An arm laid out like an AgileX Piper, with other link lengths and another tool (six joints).
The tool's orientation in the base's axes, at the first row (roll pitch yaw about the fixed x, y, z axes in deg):
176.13 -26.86 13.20
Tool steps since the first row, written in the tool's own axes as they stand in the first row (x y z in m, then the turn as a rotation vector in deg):
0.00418 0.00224 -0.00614 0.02 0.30 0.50
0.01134 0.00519 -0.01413 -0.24 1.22 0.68
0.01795 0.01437 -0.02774 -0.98 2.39 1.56
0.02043 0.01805 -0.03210 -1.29 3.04 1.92
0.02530 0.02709 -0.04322 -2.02 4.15 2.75
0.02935 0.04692 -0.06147 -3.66 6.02 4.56
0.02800 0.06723 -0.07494 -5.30 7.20 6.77
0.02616 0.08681 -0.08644 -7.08 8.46 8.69
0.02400 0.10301 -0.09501 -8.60 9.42 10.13
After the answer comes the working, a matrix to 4 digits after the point.
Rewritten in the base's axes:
0.00129 -0.00157 0.00749 0.30 -0.27 -0.42
0.00446 -0.00329 0.01801 0.34 -1.22 -0.64
0.00584 -0.01143 0.03367 0.33 -2.48 -1.69
0.00674 -0.01469 0.03889 0.35 -3.17 -2.11
0.00771 -0.02296 0.05153 0.32 -4.37 -3.11
0.00686 -0.04221 0.07080 0.09 -6.47 -5.35
0.00360 -0.06286 0.08340 -0.10 -7.87 -7.99
0.00065 -0.08282 0.09398 -0.53 -9.40 -10.42
-0.00191 -0.09942 0.10161 -1.00 -10.59 -12.33

The tool's axes in the first row as the columns of a matrix, in the base's axes (rounded; the answer above uses it unrounded):
0.8685 0.1981 0.4543
0.2037 -0.9783 0.0372
0.4518 0.0602 -0.8901

